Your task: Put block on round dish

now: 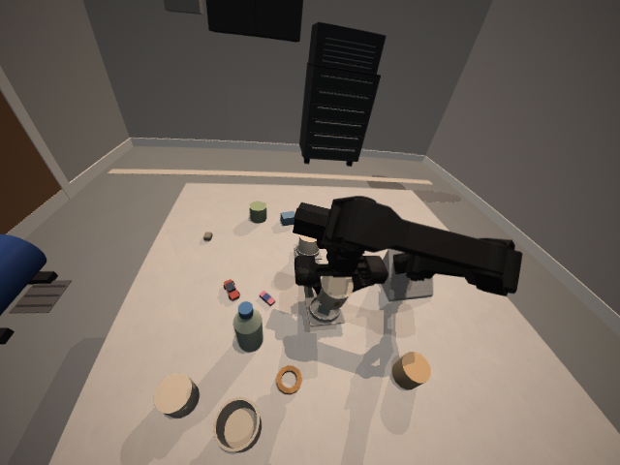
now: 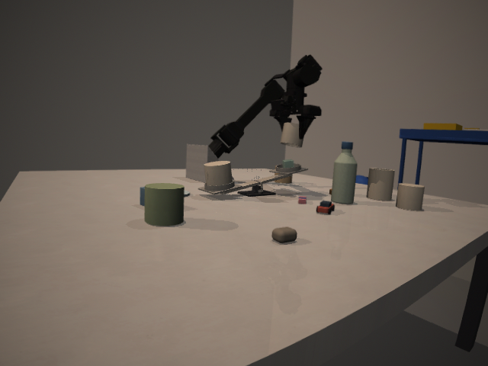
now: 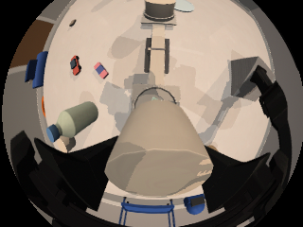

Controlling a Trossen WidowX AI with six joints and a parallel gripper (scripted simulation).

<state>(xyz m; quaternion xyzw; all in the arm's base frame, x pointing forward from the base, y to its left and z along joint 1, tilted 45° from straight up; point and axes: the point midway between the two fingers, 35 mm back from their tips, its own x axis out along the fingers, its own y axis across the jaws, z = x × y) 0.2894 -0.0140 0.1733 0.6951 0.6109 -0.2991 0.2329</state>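
Now: the beige cup 2 cm to the left of my gripper tip and 1 cm above it. From my gripper tip the other things lie so: bottle (20 cm ahead, 1 cm to the left, 6 cm below); balance (1 cm behind, 14 cm to the right, 13 cm below); toy car (25 cm ahead, 15 cm to the right, 16 cm below).
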